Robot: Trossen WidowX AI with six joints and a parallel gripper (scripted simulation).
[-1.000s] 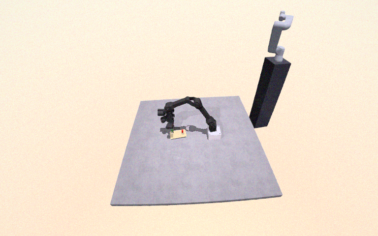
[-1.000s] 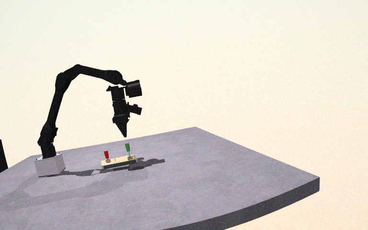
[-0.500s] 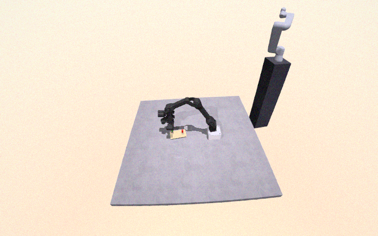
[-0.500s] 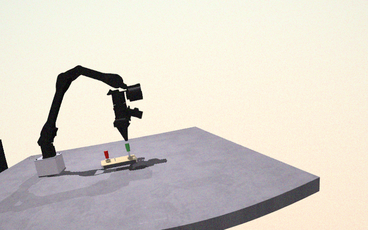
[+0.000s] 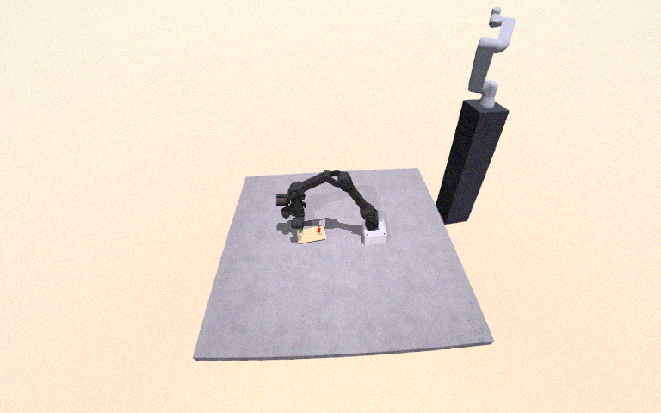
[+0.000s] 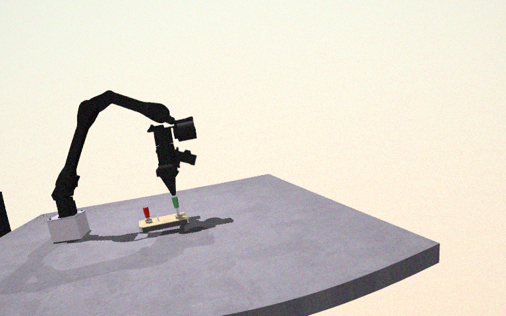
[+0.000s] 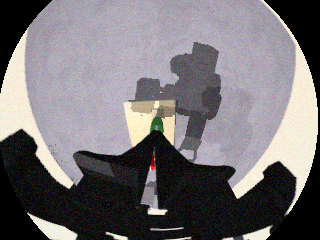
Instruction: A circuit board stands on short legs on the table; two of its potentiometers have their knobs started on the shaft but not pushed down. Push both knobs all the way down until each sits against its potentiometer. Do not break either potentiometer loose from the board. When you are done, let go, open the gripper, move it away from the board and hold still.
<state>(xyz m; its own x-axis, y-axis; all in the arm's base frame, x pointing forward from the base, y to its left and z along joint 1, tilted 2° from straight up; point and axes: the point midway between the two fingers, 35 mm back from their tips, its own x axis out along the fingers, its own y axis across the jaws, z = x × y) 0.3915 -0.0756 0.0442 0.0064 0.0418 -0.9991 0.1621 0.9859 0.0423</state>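
Now: the green knob 20 mm below my gripper tip. From my gripper tip the other things lie so: red knob (100 mm behind, 40 mm below, 20 mm to the left).
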